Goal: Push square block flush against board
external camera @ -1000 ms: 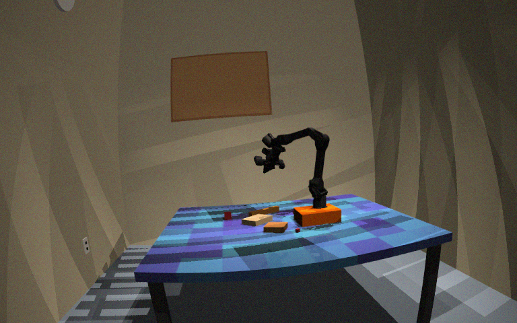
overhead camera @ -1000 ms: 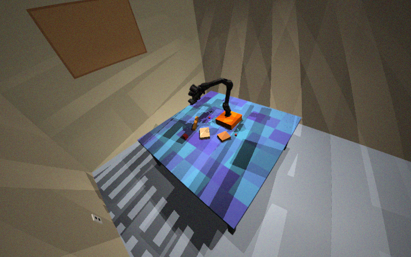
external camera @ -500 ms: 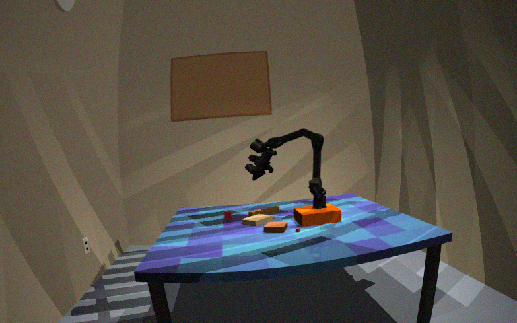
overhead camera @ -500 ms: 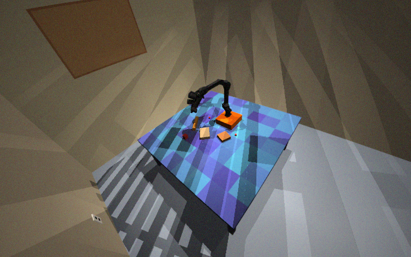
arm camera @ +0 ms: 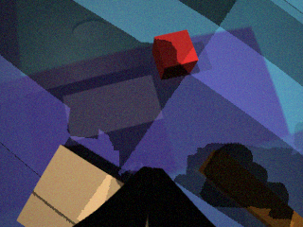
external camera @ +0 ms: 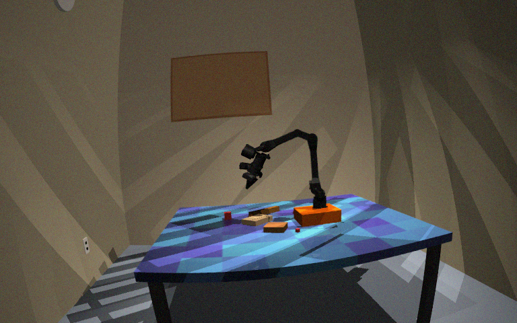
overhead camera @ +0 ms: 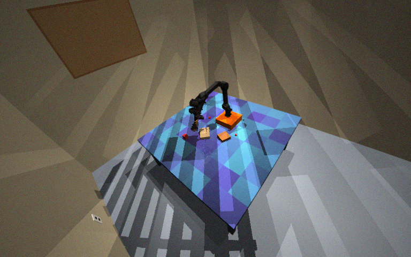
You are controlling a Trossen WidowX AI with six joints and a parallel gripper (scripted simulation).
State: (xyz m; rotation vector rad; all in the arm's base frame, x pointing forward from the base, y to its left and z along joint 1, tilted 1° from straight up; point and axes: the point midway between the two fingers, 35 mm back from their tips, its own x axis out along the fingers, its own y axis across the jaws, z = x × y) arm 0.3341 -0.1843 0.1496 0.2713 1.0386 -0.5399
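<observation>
The brown square block is 28 cm to the left of my gripper tip, 17 cm below it and 6 cm behind it. Round my gripper tip: long narrow orange board: 16 cm below, 13 cm behind, 12 cm to the right; pale tan flat slab: 17 cm below, 7 cm to the left, 3 cm behind; small red cube: 16 cm below, 10 cm ahead, 9 cm to the right.
</observation>
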